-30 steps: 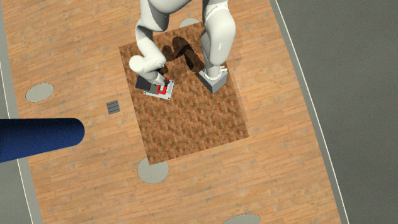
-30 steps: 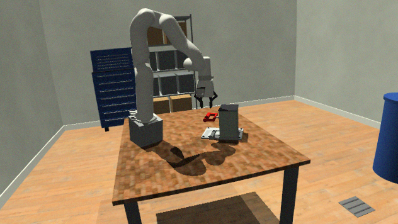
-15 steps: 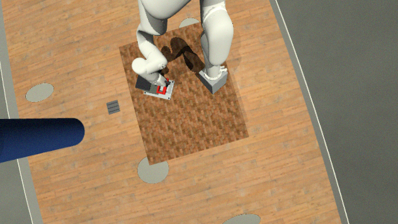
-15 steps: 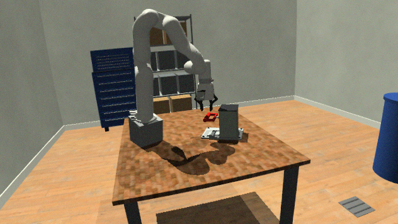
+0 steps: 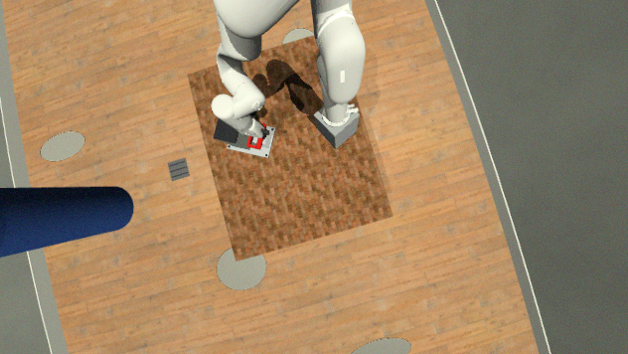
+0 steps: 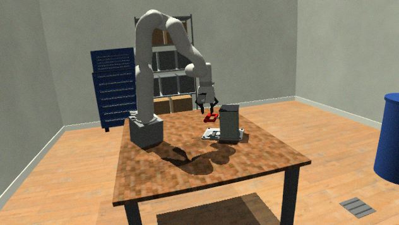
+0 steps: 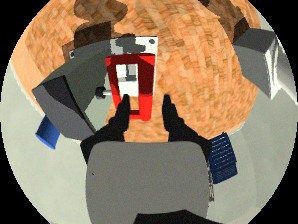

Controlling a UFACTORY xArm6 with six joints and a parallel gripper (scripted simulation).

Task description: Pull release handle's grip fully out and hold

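Right now the base plate is 150 mm below my hand, 90 mm ahead of it and 30 mm to the right of it.
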